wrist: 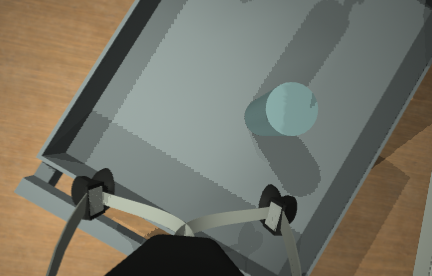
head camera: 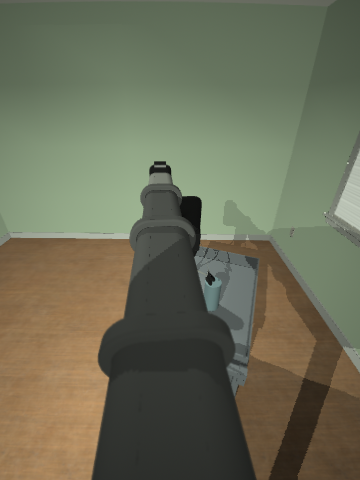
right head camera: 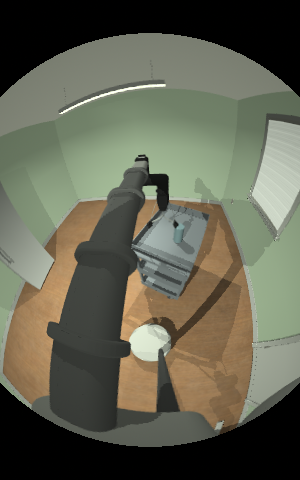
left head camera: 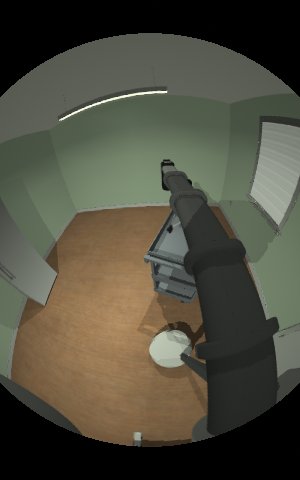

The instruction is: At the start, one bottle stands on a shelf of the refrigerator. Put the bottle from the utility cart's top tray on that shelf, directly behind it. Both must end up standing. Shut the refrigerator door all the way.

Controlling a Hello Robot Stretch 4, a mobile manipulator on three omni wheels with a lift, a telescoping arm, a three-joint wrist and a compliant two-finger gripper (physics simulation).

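Frame: origin at the robot's base, x ahead, y left, z up, level; millimetres.
Seen in the pictures: gripper, fingertip midpoint: (wrist: 188,193) (right head camera: 162,226) (left head camera: 181,231); robot's base, origin of the base link: (right head camera: 150,341) (left head camera: 169,347).
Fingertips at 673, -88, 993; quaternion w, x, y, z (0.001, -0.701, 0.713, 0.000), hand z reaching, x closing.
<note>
Pixels of each thing's top centre, then the offset from my fingertips to it, as dx, dy, dz. "*": a spot on its surface instead.
- blue-green bottle, middle of its top: (wrist: 292,109) (head camera: 213,281) (right head camera: 179,225) +100, -123, -83
- grey utility cart, surface spot: (right head camera: 162,259) * -113, -4, -185
- light grey panel with a handle, surface spot: (left head camera: 30,265) * +60, +1869, -434
- window, surface spot: (right head camera: 280,175) (left head camera: 277,173) * +500, -1321, +352
The blue-green bottle (head camera: 212,296) (right head camera: 179,234) (wrist: 291,109) stands upright on the top tray (wrist: 165,125) of the grey utility cart (right head camera: 162,259) (left head camera: 172,261). My gripper (wrist: 188,193) (right head camera: 163,224) is open, with nothing between its fingers. It points down over the end of the tray with the handle bar. In the wrist view the bottle is ahead of the fingers, nearer the right fingertip, and apart from them. In the head view my arm hides one fingertip and part of the tray. The refrigerator shelf and its bottle do not show in these views.
A light grey panel with a handle (left head camera: 30,265) (right head camera: 27,255) stands at the left; I cannot tell if it is the refrigerator. A round white object (left head camera: 170,348) (right head camera: 150,342) is low down near the cart. A window (left head camera: 277,172) (right head camera: 280,175) is on the right wall.
</note>
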